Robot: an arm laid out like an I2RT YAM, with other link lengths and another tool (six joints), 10 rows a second.
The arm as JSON. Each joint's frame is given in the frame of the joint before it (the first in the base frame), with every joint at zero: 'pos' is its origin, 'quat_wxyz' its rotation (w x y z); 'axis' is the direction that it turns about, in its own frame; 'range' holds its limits. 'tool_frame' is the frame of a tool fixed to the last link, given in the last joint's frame.
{
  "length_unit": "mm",
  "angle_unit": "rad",
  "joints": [
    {
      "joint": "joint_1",
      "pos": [
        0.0,
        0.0,
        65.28
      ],
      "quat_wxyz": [
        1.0,
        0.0,
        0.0,
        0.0
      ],
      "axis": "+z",
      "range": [
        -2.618,
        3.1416
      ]
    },
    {
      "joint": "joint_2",
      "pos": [
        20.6,
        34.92,
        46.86
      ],
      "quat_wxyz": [
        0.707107,
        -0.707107,
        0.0,
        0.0
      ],
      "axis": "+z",
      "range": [
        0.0,
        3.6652
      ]
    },
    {
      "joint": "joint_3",
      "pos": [
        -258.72,
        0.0,
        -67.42
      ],
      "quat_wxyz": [
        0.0,
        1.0,
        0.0,
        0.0
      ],
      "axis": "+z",
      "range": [
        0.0,
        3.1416
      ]
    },
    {
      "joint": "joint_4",
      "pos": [
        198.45,
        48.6,
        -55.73
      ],
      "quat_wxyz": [
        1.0,
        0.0,
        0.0,
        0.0
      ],
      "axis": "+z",
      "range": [
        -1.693,
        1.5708
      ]
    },
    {
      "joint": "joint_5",
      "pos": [
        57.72,
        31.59,
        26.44
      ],
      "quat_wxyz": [
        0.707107,
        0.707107,
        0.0,
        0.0
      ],
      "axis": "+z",
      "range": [
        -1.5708,
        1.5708
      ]
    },
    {
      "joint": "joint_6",
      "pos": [
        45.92,
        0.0,
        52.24
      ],
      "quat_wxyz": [
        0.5,
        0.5,
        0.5,
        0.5
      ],
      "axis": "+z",
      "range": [
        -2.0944,
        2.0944
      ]
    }
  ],
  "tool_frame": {
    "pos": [
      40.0,
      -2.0,
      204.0
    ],
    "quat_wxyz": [
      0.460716,
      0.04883,
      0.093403,
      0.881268
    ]
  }
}
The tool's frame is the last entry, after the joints.
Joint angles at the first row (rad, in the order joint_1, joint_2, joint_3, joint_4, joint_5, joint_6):
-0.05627, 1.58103, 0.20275, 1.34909, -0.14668, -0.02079
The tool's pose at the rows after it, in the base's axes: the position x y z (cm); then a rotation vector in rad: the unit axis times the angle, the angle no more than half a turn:
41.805 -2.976 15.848 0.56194 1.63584 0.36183
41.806 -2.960 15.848 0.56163 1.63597 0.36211
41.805 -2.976 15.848 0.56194 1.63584 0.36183
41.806 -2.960 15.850 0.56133 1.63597 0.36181
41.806 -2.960 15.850 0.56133 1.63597 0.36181
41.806 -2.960 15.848 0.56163 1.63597 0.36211
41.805 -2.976 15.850 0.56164 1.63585 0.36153
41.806 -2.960 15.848 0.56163 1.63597 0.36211
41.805 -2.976 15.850 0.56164 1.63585 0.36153
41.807 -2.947 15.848 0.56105 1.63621 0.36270
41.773 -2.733 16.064 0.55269 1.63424 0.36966
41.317 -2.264 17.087 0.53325 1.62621 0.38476
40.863 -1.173 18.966 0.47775 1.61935 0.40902
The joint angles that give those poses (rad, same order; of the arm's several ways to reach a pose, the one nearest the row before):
-0.05625, 1.58104, 0.20275, 1.34910, -0.14666, -0.02079
-0.05588, 1.58103, 0.20274, 1.34910, -0.14667, -0.02080
-0.05625, 1.58104, 0.20275, 1.34910, -0.14666, -0.02079
-0.05588, 1.58100, 0.20275, 1.34907, -0.14667, -0.02117
-0.05588, 1.58100, 0.20275, 1.34907, -0.14667, -0.02117
-0.05588, 1.58103, 0.20274, 1.34910, -0.14667, -0.02080
-0.05626, 1.58099, 0.20276, 1.34904, -0.14667, -0.02117
-0.05588, 1.58103, 0.20274, 1.34910, -0.14667, -0.02080
-0.05626, 1.58099, 0.20276, 1.34904, -0.14667, -0.02117
-0.05624, 1.58105, 0.20274, 1.34913, -0.14780, -0.02079
-0.05629, 1.57377, 0.20238, 1.34716, -0.15624, -0.02117
-0.05702, 1.50706, 0.20237, 1.29496, -0.17490, -0.02232
-0.06275, 1.39866, 0.22681, 1.18387, -0.22602, -0.03834

